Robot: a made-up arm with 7 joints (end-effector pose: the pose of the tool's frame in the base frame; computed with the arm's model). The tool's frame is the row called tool. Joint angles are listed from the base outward.
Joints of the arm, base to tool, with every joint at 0 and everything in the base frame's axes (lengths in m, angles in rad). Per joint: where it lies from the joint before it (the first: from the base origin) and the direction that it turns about. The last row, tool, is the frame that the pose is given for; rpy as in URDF.
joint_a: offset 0.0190 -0.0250 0.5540 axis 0 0 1
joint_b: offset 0.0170 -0.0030 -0.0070 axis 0 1 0
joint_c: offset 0.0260 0.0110 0.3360 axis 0 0 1
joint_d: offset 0.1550 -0.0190 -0.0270 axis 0 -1 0
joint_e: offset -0.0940 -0.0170 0.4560 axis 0 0 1
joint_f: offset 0.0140 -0.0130 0.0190 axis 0 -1 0
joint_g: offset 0.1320 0.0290 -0.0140 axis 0 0 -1
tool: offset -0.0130 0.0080 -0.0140 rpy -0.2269 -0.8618 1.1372
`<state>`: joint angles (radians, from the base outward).
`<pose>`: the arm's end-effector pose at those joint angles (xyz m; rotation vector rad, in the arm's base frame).
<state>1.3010 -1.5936 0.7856 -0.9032 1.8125 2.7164 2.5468</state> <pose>-0.4513 -0.6389 1.0436 1.6687 0.8696 0.8956</pose>
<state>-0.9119 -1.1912 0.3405 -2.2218 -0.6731 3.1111 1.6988</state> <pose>0.3224 0.0587 1.1856 -1.2831 -2.6043 0.1251</pose>
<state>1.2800 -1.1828 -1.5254 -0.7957 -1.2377 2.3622 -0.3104</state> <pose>0.2976 -0.8167 0.9028 -0.9961 -1.3175 0.6706</pose>
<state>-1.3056 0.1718 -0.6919 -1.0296 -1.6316 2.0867 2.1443</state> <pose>-0.2046 -0.7574 1.1334 -3.0601 0.1938 -0.5290</pose>
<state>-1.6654 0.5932 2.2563 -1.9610 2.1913 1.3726 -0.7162</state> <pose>0.6216 0.1571 0.9826 -2.5246 1.2853 0.4314</pose>
